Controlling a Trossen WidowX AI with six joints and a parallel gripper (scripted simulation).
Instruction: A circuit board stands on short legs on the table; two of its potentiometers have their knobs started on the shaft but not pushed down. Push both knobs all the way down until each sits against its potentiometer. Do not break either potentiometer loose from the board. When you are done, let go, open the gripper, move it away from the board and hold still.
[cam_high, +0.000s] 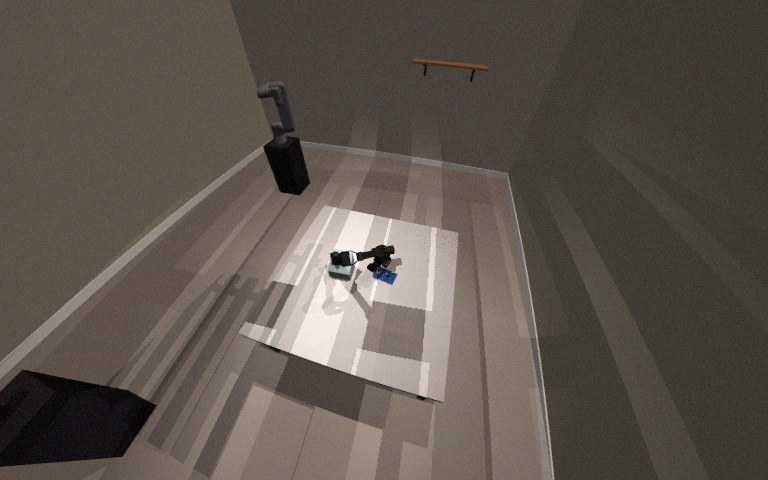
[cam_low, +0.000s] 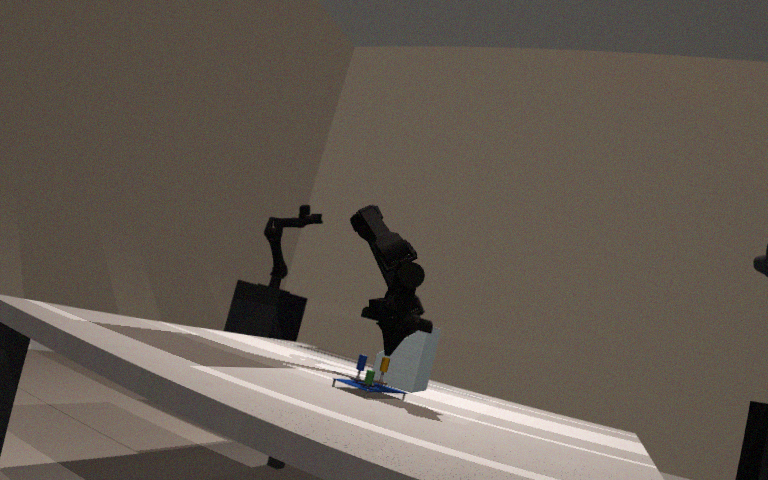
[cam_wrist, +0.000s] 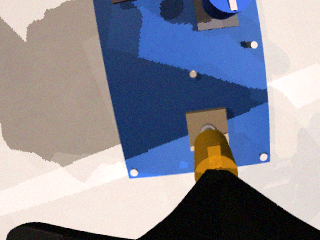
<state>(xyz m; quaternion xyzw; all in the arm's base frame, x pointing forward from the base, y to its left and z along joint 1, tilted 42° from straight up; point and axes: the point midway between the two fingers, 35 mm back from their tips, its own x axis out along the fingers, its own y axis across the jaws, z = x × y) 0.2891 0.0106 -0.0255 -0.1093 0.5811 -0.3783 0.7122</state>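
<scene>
Right now the orange knob is 20 mm below my gripper tip. Round my gripper tip: blue knob (70 mm ahead, 30 mm to the right, 20 mm below).
</scene>
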